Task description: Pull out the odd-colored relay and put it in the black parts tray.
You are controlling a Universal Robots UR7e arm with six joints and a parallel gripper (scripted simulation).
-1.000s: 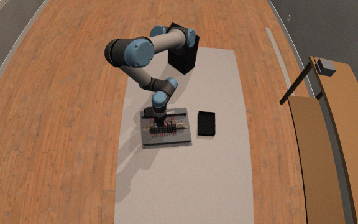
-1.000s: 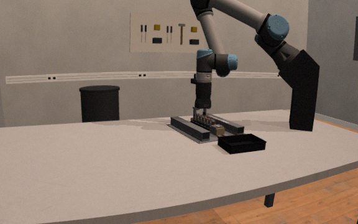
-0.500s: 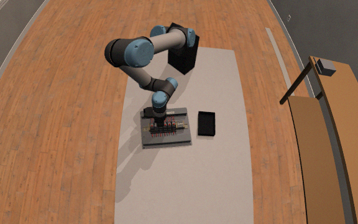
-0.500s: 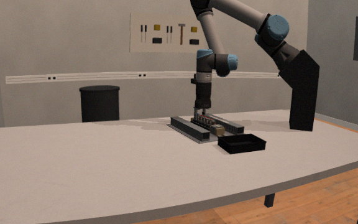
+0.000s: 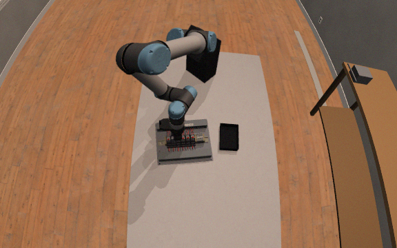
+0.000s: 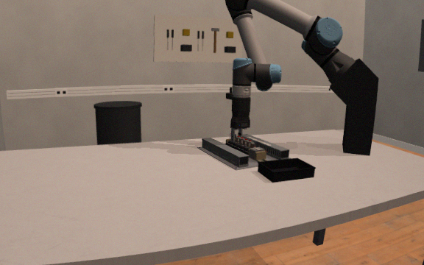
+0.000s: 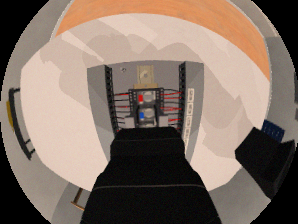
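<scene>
The red-button relay is 30 mm to the right of my hand, 10 mm below it and 10 mm behind it. Also, from my hand: grey relay panel: 60 mm to the left, 30 mm below, 10 mm ahead; black parts tray: 330 mm to the left, 50 mm ahead, 40 mm below.
</scene>
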